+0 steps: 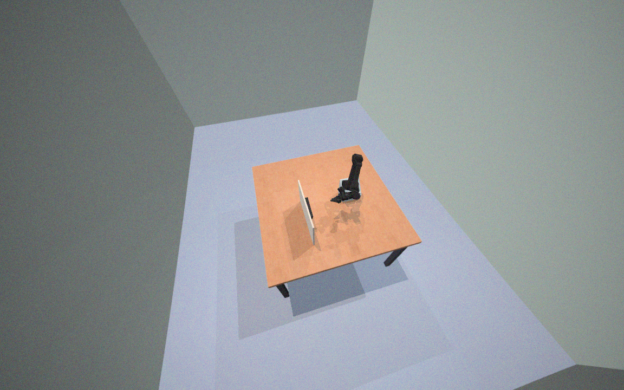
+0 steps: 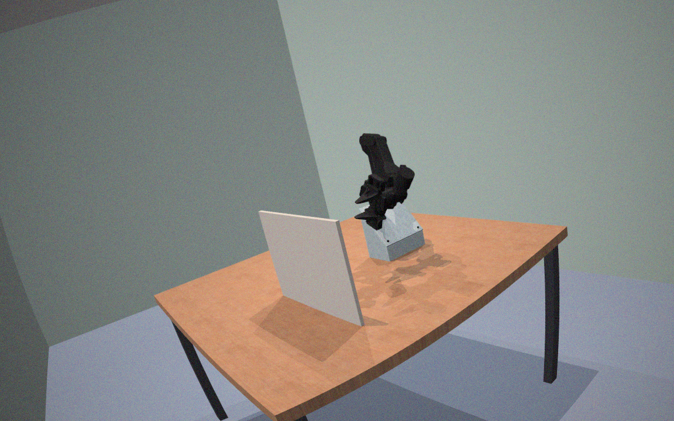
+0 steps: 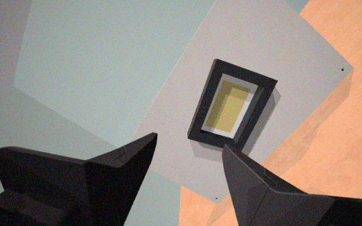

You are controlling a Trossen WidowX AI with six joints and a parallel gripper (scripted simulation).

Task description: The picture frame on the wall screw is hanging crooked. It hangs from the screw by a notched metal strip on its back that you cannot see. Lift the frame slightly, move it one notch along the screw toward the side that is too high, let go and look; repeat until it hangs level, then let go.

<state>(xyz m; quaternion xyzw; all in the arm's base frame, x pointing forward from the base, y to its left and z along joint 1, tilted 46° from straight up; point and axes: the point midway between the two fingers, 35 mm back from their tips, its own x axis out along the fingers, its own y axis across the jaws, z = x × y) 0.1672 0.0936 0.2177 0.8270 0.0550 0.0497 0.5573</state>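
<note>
Now: the picture frame 200 mm ahead of my gripper tip and 90 mm below it. The rest, counted from my gripper tip: wall panel (210 mm ahead, 20 mm to the left, 100 mm below).
</note>
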